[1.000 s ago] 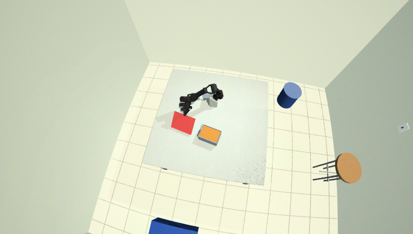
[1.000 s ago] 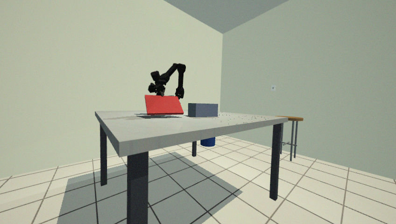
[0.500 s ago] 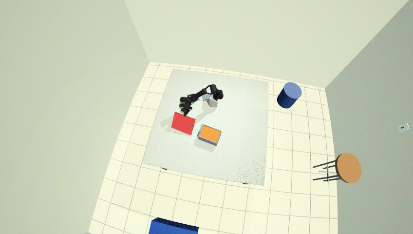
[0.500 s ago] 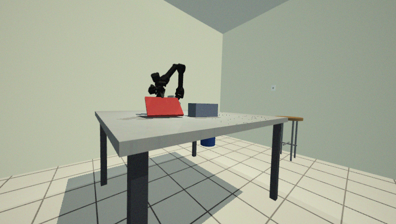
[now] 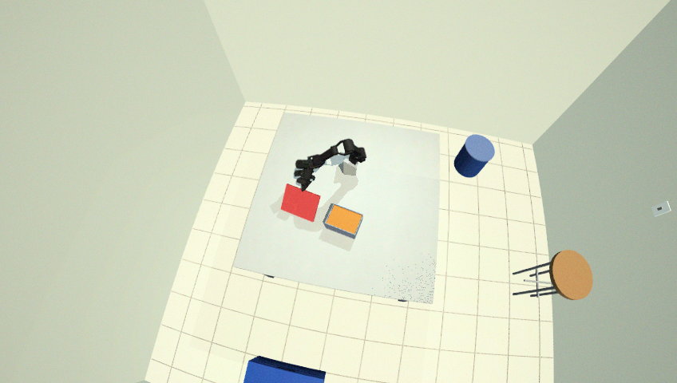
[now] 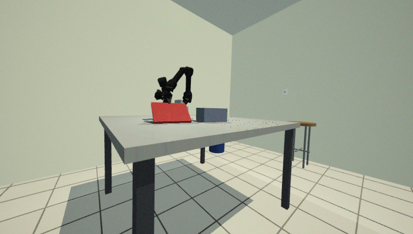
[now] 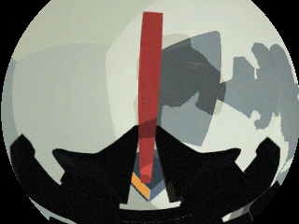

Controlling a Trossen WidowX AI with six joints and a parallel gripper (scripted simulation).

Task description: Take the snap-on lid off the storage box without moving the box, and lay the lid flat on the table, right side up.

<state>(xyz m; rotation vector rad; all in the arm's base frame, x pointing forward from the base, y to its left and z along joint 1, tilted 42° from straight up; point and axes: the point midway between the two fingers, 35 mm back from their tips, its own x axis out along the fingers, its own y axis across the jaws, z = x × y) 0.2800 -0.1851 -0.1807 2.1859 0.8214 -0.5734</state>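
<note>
Now: the red lid 70 mm ahead of my gripper tip, 10 mm to the right of it and 50 mm below it. From my gripper tip the other things lie so: grey-blue storage box: 120 mm ahead, 300 mm to the left, 70 mm below.
</note>
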